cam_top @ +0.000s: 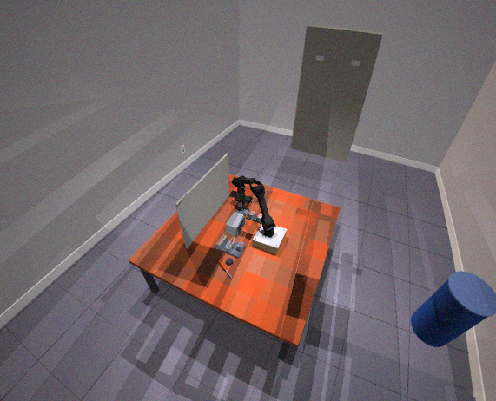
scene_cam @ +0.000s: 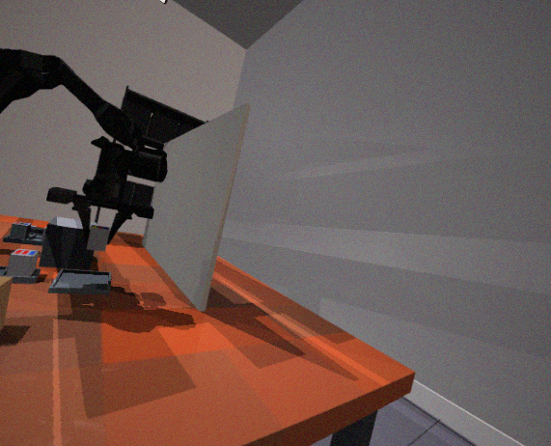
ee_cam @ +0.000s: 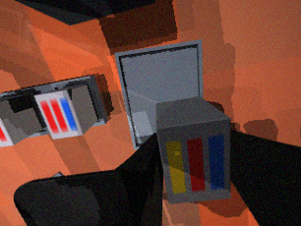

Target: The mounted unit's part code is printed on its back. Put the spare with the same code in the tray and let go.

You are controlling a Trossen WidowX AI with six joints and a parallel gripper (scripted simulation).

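The grey tray lies 90 mm below my gripper tip and 10 mm behind it. From my gripper tip the other things lie so: tan box (230 mm to the right, 80 mm behind, 60 mm below); tall panel (230 mm to the left, 160 mm ahead, 130 mm above); grey mounted unit (190 mm to the left, 80 mm behind, 40 mm below).
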